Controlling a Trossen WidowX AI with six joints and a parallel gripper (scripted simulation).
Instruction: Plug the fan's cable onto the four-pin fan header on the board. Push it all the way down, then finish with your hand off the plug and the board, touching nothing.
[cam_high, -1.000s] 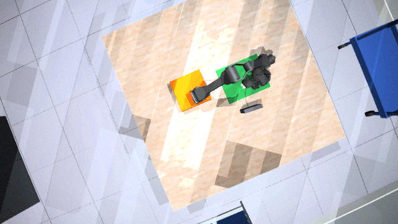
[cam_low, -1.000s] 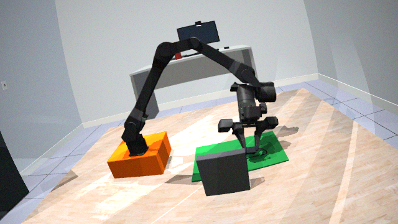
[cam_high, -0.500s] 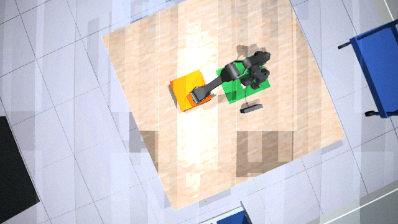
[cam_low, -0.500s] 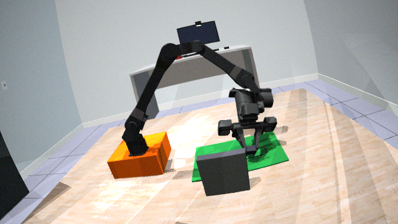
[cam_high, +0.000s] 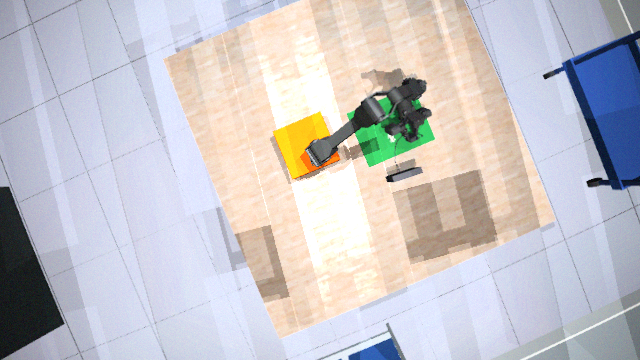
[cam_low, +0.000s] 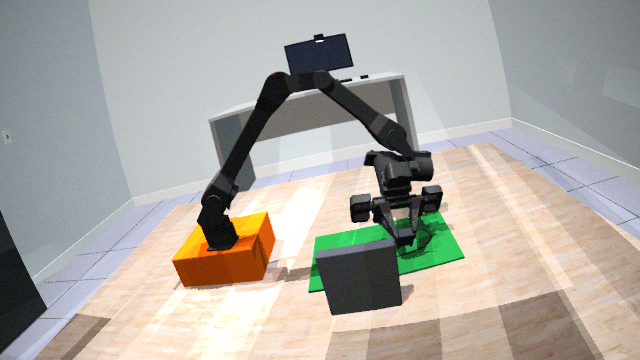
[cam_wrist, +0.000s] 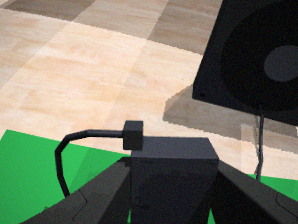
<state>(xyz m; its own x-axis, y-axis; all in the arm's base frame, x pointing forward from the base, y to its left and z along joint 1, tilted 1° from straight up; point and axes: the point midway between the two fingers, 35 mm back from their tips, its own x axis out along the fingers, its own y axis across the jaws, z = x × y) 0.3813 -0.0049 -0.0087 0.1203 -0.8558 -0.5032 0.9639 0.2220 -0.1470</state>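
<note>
The green board is 50 mm behind my gripper tip, 80 mm to the left of it and 70 mm below it. The rest, counted from my gripper tip: black plug (10 mm to the left); dark square fan (70 mm behind, 120 mm to the right).
</note>
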